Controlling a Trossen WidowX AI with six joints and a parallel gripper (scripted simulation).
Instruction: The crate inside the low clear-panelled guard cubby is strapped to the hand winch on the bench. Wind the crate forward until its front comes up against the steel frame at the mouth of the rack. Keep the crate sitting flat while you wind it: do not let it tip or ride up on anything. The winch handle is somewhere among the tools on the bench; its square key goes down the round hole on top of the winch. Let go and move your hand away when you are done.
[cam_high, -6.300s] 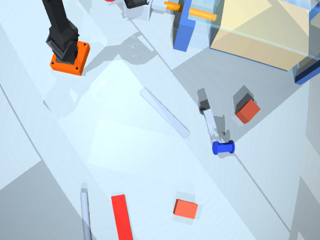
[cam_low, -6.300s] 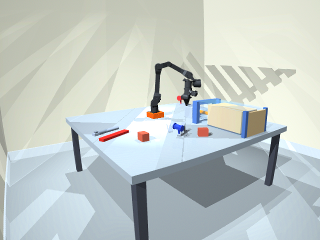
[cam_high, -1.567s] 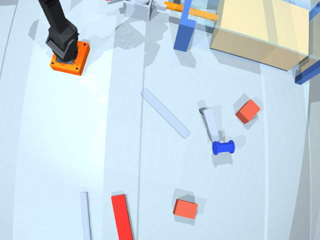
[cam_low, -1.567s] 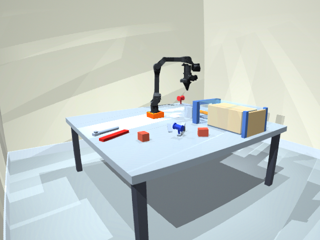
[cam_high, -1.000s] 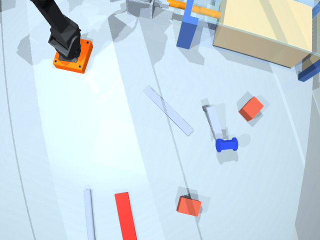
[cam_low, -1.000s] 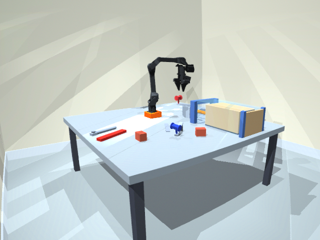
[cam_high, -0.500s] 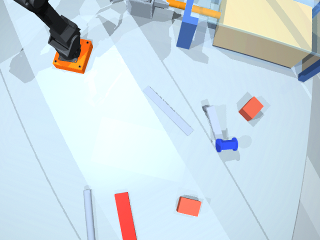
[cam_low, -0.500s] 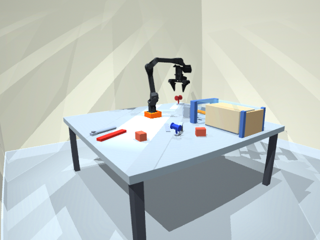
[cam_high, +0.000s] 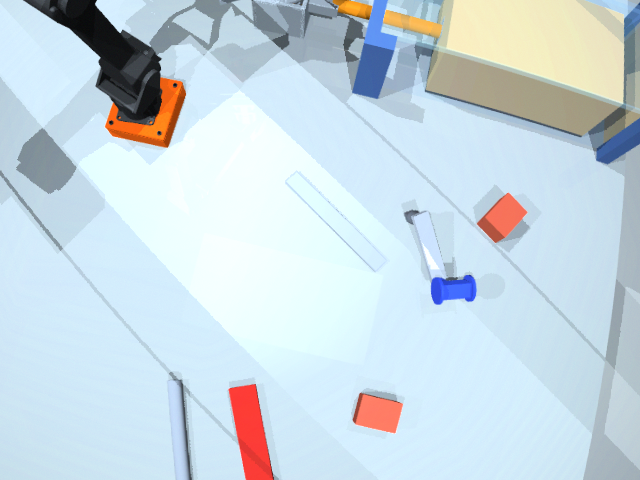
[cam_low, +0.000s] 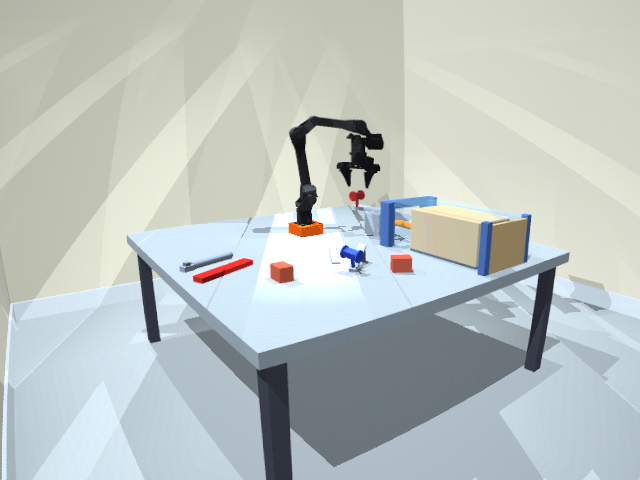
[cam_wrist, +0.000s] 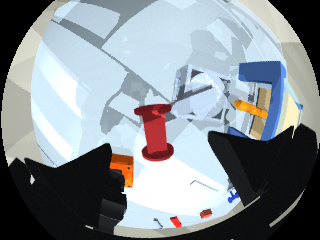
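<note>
My gripper tip is now 5 cm above the red knob. From my gripper tip the other things lie so: round winch: 15 cm below, 7 cm ahead, 3 cm to the left; then grey crank handle: 8 cm below, 3 cm ahead, 1 cm to the left; then blue steel frame: 25 cm ahead, 8 cm below, 3 cm to the left.
</note>
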